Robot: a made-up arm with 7 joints. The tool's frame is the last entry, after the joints.
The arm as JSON. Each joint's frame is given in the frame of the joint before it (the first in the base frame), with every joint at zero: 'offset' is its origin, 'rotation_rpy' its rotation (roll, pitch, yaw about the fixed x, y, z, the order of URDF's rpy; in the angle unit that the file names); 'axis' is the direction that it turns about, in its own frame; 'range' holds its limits. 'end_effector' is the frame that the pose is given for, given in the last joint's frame.
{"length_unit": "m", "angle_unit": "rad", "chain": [
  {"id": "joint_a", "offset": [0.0, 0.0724, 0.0], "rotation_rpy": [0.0, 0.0, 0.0], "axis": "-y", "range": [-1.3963, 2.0]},
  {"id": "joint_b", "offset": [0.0, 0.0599, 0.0], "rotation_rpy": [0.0, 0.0, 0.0], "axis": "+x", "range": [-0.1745, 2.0]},
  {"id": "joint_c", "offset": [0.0, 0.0, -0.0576], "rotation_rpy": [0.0, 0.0, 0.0], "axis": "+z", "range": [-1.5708, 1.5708]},
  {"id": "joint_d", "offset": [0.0, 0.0, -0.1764], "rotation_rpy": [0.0, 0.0, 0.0], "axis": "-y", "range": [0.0, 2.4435]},
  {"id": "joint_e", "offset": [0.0, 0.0, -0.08], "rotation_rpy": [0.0, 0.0, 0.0], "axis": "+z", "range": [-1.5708, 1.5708]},
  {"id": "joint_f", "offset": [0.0, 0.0, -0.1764], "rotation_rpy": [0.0, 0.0, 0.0], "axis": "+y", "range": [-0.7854, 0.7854]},
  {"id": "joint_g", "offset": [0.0, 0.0, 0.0], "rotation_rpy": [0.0, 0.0, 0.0], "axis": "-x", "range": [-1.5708, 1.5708]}
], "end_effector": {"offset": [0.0, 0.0, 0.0], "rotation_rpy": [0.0, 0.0, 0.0]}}
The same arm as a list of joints. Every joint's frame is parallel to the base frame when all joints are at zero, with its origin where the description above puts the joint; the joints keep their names.
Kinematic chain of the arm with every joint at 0, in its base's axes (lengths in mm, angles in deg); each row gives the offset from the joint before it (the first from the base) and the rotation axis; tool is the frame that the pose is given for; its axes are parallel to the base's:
joint_a: xyz 0 72.4 0 axis -y
joint_b: xyz 0 59.9 0 axis +x
joint_c: xyz 0 0 -57.6 axis +z
joint_d: xyz 0 0 -176.4 axis -y
joint_e: xyz 0 0 -80 axis +z
joint_f: xyz 0 0 -176.4 axis +y
joint_g: xyz 0 0 0 axis -x
tool: xyz 0 0 0
Joint limits (deg, base to tool): -80..114.59 -10..114.59 -90..90 0..140 -90..90 -45..45 -90..90

